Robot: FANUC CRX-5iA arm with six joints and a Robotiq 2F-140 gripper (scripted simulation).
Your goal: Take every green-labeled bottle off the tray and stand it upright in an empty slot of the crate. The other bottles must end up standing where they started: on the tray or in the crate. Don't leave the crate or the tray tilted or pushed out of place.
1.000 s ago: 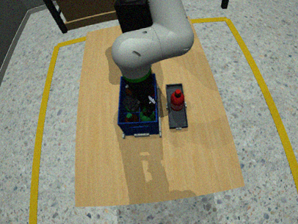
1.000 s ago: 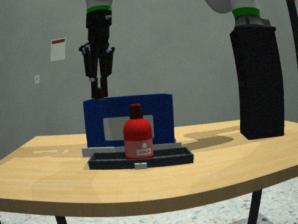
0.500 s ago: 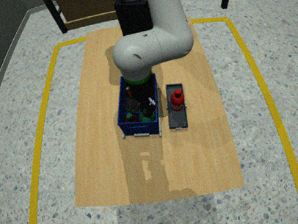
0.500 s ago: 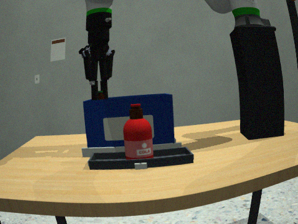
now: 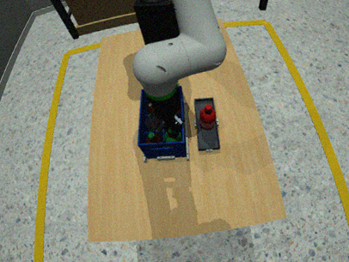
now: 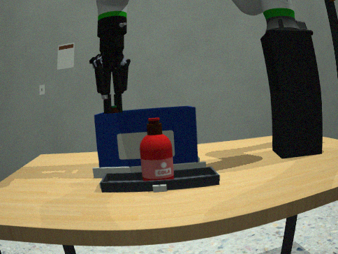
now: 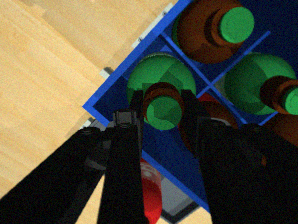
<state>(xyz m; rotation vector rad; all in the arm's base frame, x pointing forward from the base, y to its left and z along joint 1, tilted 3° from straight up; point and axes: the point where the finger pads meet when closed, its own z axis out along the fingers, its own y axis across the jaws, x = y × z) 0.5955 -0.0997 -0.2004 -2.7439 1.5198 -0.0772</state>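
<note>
The blue crate lies 100 mm behind my hand, 20 mm to the right of it and 110 mm below it. Round my hand: red cola bottle 70 mm behind, 180 mm to the left, 110 mm below; tray 70 mm behind, 170 mm to the left, 180 mm below.
</note>
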